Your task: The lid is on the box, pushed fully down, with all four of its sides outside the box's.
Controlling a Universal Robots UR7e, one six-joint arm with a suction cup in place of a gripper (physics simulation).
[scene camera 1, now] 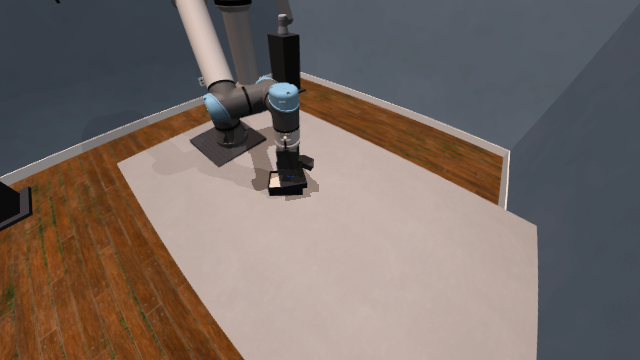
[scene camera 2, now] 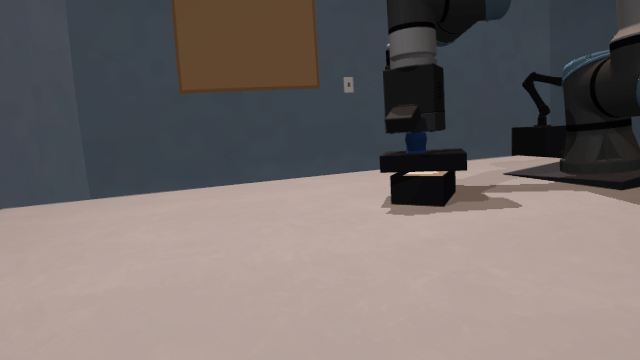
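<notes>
Visible: a black box (scene camera 2: 435, 188), together with a black lid (scene camera 2: 442, 159).
</notes>
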